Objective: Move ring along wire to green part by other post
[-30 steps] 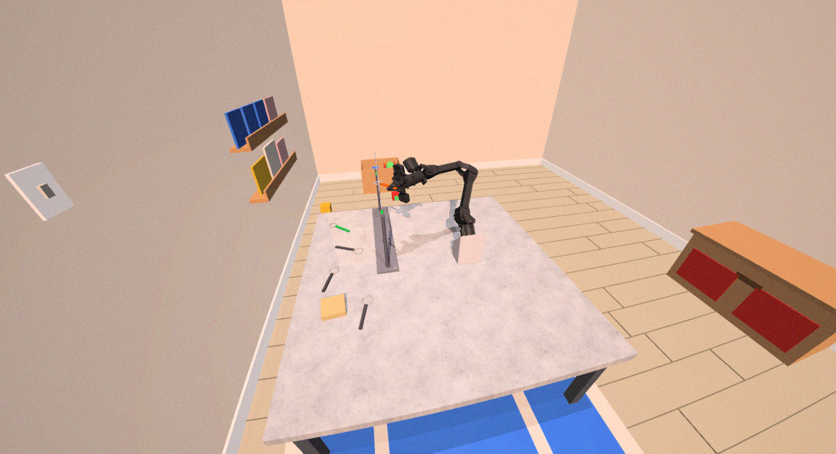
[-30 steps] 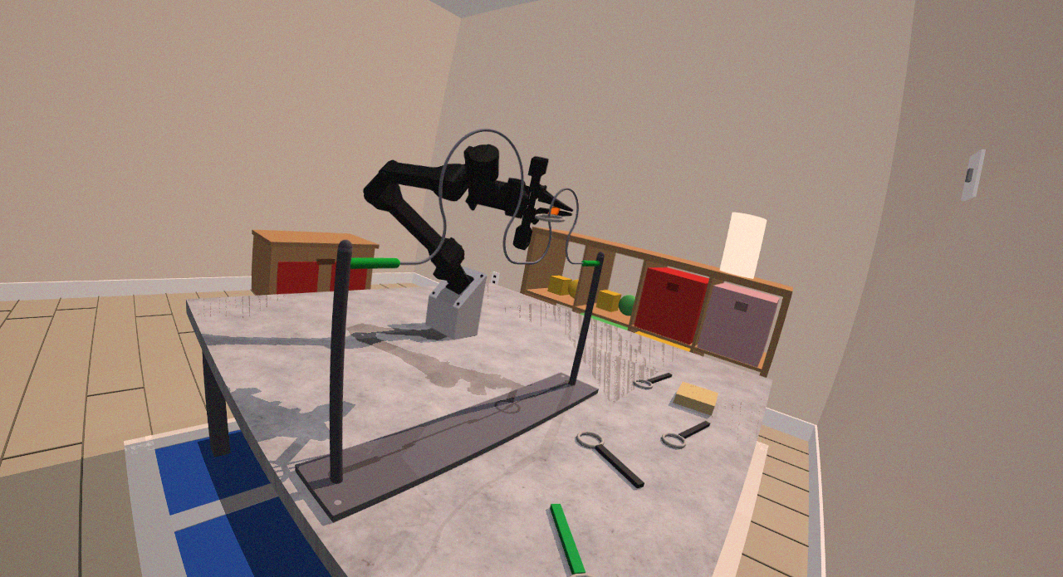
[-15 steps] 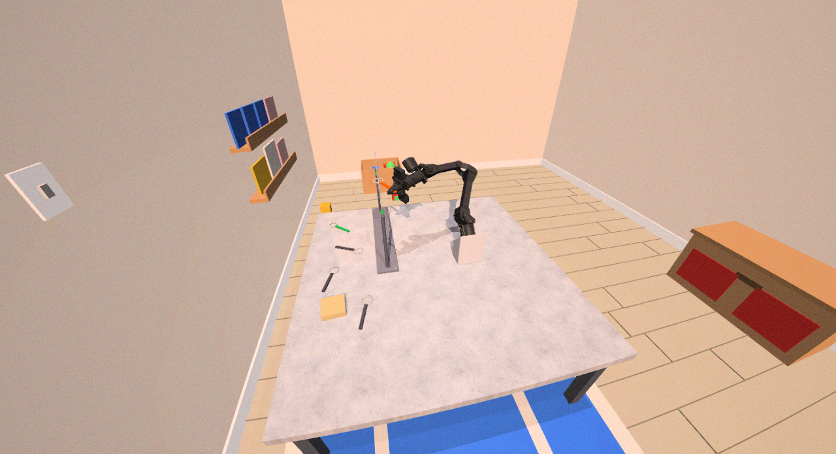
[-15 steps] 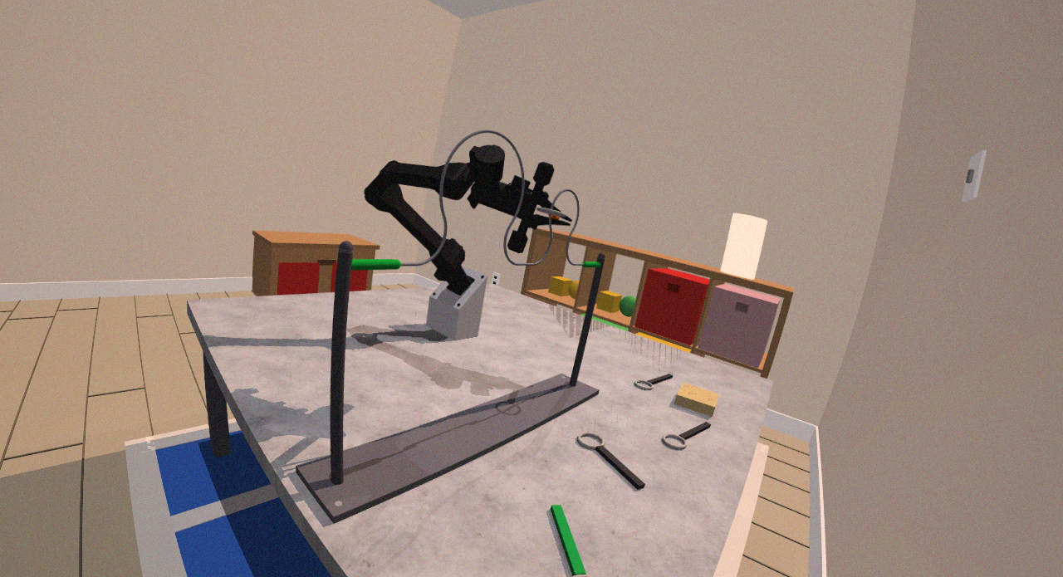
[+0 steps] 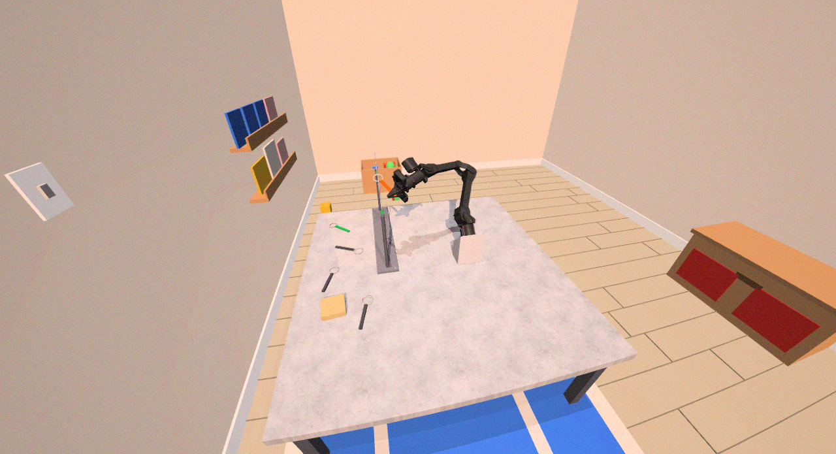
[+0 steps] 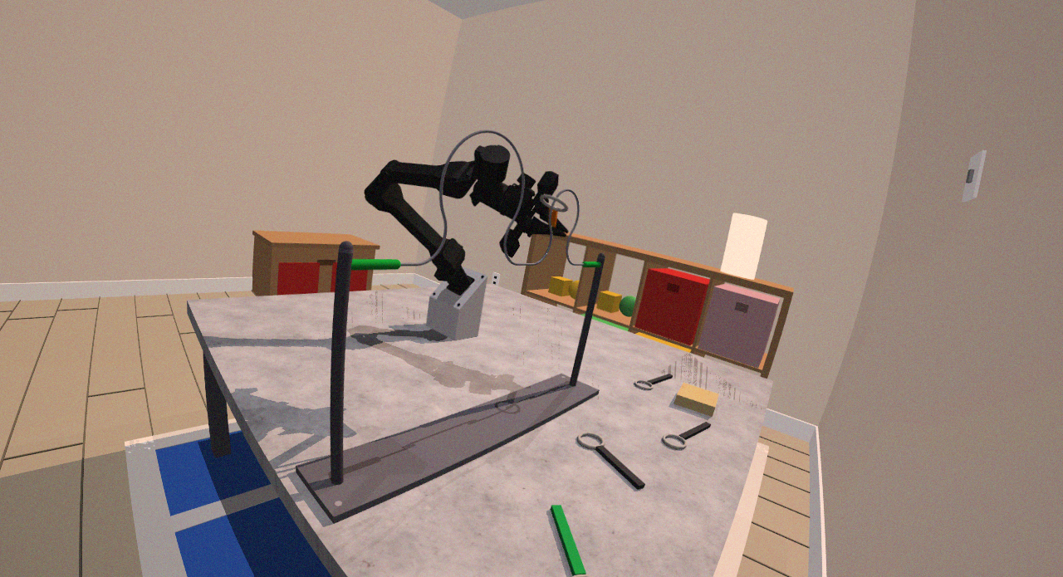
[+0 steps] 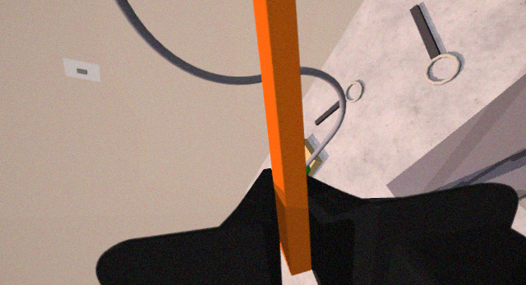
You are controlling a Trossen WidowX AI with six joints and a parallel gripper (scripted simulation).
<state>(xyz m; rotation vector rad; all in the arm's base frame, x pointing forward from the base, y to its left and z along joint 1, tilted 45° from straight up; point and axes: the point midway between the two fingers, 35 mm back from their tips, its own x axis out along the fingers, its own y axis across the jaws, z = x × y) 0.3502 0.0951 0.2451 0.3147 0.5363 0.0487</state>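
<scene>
Right now the ring with orange handle is 80 mm to the right of my gripper tip, 40 mm above it and 20 mm ahead of it. Round my gripper tip: green-handled ring (350 mm below, 330 mm ahead, 320 mm to the right); tan block (340 mm below, 330 mm to the left, 270 mm ahead).
</scene>
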